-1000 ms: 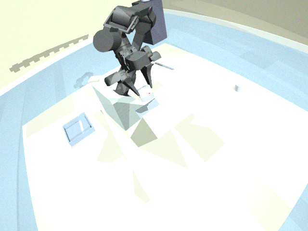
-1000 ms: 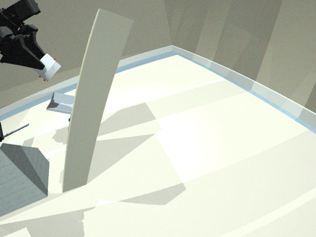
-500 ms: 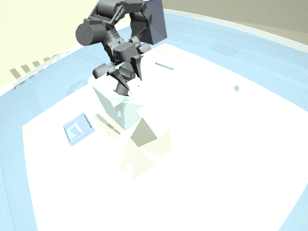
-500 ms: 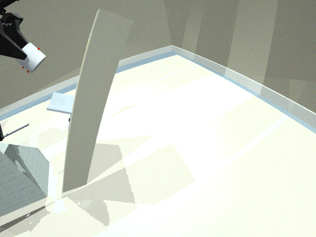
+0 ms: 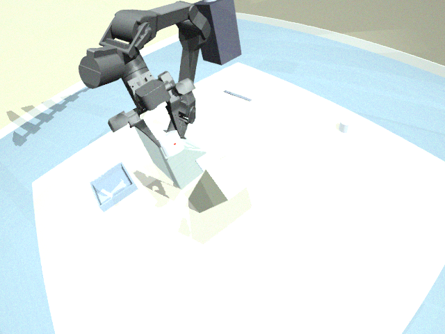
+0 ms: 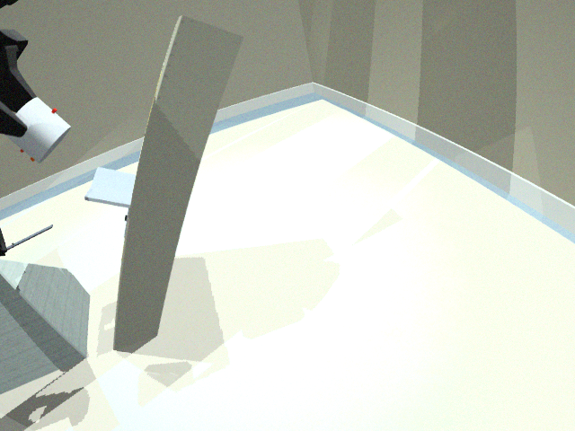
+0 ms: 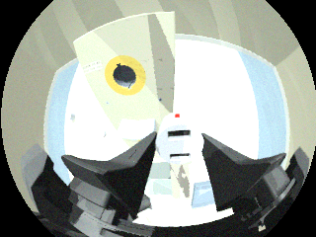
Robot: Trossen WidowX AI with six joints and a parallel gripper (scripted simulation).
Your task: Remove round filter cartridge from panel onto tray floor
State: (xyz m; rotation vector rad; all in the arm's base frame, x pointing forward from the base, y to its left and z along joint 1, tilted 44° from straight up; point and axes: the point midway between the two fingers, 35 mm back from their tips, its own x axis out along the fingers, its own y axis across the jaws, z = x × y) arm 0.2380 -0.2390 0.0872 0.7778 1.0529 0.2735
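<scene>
The grey tray is 35 cm behind my gripper tip, 30 cm below it and 16 cm to the right of it. The rest, counted from my gripper tip: round filter cartridge: right at my gripper tip; then small flat plate: 70 cm behind, 30 cm below, 14 cm to the left; then pale service panel: 12 cm below, 8 cm to the left, 8 cm ahead.
</scene>
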